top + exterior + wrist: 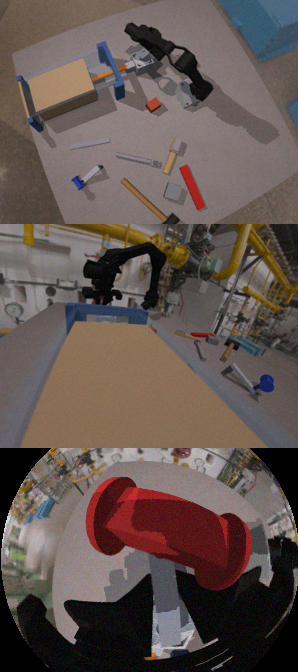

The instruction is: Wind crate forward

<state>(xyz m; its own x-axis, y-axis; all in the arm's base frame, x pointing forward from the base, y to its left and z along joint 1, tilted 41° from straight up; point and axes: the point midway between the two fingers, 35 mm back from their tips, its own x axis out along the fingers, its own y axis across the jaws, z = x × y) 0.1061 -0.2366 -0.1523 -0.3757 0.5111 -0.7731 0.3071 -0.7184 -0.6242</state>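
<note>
Now: the red knob 20 mm behind my gripper tip, 10 mm to the right of it and 50 mm above it. Also, from my gripper tip: blue steel frame: 230 mm ahead, 20 mm to the left; red-knobbed crank: 10 mm ahead, 20 mm above; grey winch: 60 mm ahead, 20 mm to the left, 70 mm below.
</note>
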